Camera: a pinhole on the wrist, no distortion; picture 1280 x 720 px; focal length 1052.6 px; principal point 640.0 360.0 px. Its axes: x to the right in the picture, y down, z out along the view. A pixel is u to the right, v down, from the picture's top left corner.
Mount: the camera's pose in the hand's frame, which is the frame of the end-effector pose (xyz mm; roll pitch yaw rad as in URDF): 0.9 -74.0 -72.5 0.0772 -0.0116 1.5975
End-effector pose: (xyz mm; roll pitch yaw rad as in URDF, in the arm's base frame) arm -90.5 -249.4 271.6 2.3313 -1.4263 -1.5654
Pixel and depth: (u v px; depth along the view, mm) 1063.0 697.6 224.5
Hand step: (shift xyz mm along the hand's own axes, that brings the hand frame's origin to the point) -55.9 12.1 157.9
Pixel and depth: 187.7 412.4 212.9
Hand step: 9.3 -167.8 139.5
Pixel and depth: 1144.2 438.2 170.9
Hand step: -0.7 5.9 99.8
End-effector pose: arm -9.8 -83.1 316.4 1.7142 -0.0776 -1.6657
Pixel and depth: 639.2 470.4 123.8
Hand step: -2.5 -75.6 51.9
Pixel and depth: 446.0 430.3 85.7
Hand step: 2.3 -90.8 13.2
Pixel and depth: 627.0 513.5 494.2
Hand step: -32.5 -86.8 425.7
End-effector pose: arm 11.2 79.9 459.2 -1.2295 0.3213 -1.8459
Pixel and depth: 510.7 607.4 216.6
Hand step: -32.4 -104.1 147.1
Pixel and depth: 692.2 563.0 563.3
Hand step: -64.5 -54.4 497.8
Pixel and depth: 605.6 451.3 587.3
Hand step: -3.9 -100.2 516.7
